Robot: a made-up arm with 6 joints.
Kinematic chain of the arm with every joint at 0, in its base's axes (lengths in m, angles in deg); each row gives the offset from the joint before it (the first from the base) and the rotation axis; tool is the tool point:
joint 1: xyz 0 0 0.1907 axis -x
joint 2: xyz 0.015 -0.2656 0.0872 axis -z
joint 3: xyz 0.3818 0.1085 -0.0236 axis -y
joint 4: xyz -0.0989 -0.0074 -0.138 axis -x
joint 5: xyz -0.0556 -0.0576 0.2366 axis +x
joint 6: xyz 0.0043 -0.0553 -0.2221 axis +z
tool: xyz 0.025 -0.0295 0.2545
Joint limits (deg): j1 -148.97..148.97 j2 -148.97..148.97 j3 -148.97..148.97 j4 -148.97..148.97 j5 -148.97..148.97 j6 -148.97..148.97
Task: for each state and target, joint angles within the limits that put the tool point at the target. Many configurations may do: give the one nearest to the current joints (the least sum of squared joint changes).
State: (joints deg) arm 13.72 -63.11 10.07 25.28 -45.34 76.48
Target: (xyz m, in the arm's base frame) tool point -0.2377 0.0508 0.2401
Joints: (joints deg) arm 17.51 -79.16 30.41 55.53 -50.87 81.87
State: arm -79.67 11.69 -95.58 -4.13 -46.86 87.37
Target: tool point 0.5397 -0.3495 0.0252
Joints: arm -53.15 13.38 -91.19 0.27 -46.83 88.01
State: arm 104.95 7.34 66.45 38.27 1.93 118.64
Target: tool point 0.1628 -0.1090 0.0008
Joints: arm 100.94 -28.08 75.92 76.93 -3.91 120.68
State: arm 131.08 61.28 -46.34 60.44 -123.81 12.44
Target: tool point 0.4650 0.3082 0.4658
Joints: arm 117.19 65.26 -48.71 61.11 -120.25 12.18
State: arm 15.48 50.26 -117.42 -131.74 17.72 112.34
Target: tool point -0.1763 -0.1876 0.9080
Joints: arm 50.82 92.69 -148.97 -84.59 6.59 148.97
